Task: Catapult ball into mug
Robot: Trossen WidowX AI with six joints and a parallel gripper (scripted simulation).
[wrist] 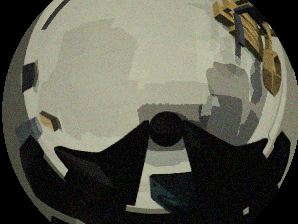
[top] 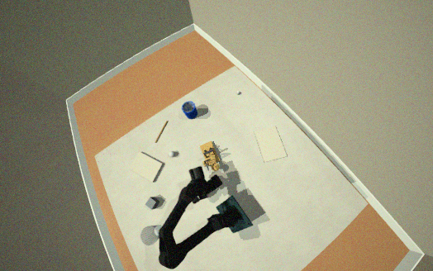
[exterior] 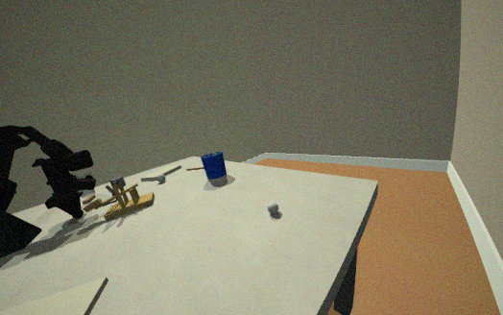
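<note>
Now: gripper tip 12 cm to the left of the wooden catapult, 12 cm short of it and 4 cm below it. Round my gripper tip: grey cube 30 cm to the left, 15 cm ahead, 2 cm above; then black ball 1 cm above; then wooden block 23 cm to the left, 2 cm ahead.
</note>
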